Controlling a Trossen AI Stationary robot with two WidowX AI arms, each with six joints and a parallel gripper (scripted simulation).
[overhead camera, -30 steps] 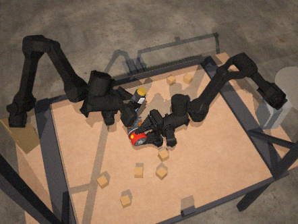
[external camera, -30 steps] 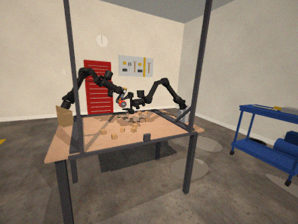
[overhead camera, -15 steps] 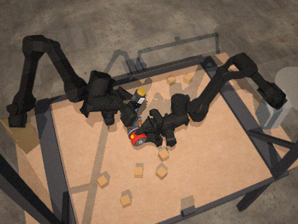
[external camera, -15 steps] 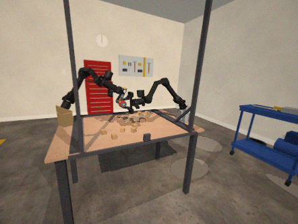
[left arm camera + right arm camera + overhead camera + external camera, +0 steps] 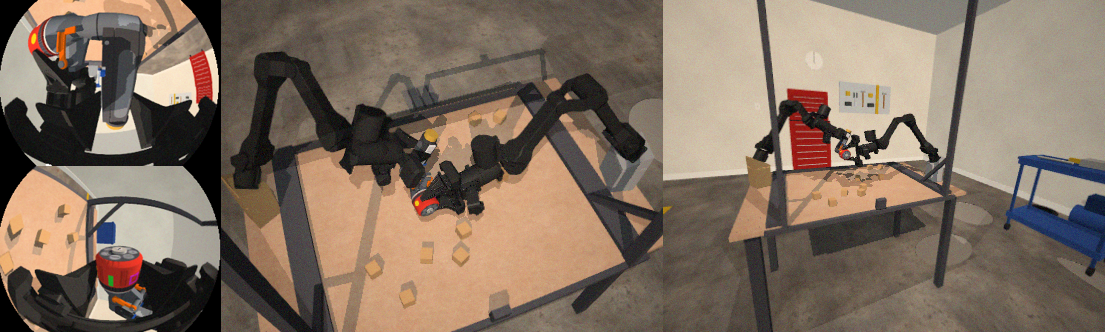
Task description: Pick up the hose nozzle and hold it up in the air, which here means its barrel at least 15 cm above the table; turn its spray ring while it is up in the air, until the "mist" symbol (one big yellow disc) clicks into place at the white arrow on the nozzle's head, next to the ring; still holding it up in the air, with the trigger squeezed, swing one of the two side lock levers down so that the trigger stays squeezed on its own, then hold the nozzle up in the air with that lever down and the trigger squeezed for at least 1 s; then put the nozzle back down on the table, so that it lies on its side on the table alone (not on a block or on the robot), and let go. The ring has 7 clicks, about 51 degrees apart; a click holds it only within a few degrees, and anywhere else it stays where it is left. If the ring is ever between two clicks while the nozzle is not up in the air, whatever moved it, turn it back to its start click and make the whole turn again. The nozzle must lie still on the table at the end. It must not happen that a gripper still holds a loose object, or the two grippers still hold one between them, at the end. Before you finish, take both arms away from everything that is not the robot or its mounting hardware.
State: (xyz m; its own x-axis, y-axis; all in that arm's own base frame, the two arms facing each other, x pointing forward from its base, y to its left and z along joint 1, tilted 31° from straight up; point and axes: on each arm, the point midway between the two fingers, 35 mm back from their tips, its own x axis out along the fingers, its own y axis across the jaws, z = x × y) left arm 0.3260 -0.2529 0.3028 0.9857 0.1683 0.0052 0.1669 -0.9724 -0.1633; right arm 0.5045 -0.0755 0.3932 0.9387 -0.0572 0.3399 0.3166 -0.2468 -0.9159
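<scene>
My right hand is 2 cm to the right of the red spray ring and 1 cm past it.
</scene>
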